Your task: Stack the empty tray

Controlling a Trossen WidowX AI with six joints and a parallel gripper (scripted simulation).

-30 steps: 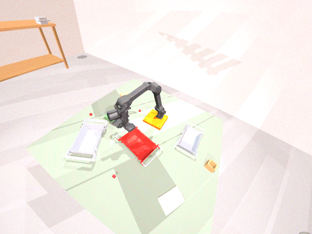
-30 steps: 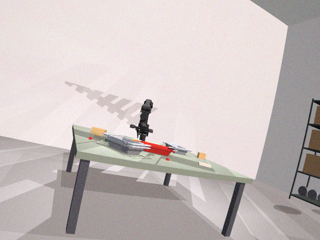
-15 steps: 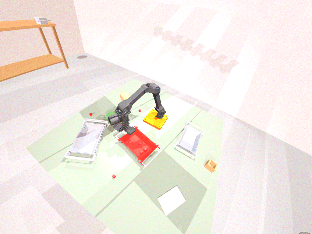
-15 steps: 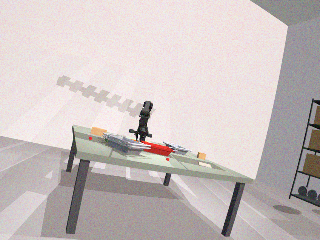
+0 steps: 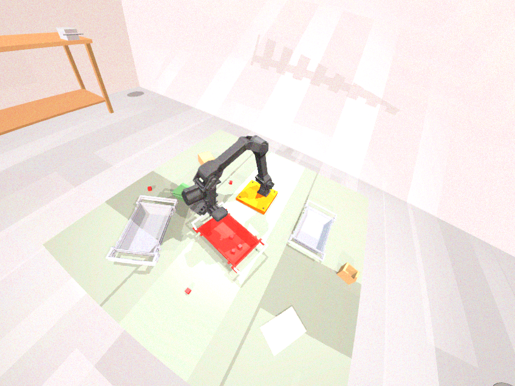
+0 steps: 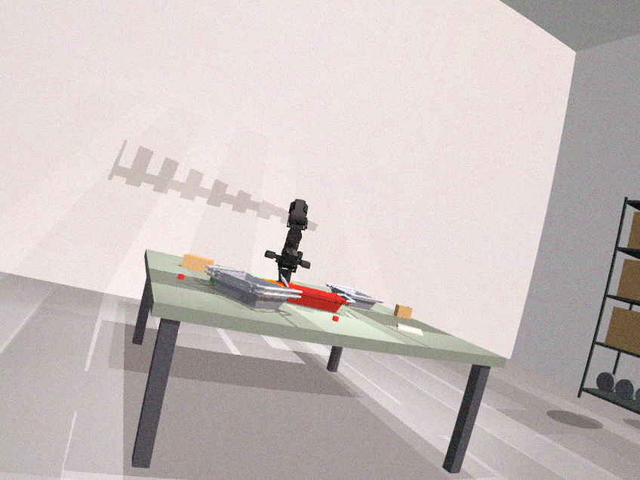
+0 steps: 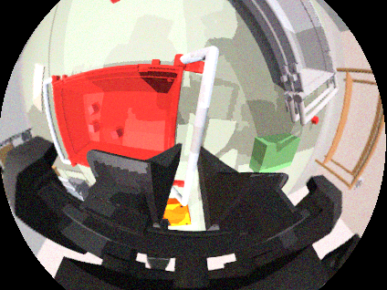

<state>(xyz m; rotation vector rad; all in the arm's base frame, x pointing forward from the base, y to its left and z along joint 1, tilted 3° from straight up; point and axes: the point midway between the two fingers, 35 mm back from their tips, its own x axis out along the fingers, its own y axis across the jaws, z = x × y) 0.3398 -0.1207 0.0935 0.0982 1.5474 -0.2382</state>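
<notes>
Right now my gripper tip is 10 mm short of the red block, 140 mm to the right of it and 60 mm above it. Round my gripper tip: grey tray: 260 mm behind, 470 mm to the left, 30 mm below; green block: 60 mm behind, 210 mm to the right, 50 mm below; tan block: 340 mm behind, 300 mm to the right, 40 mm below.
</notes>
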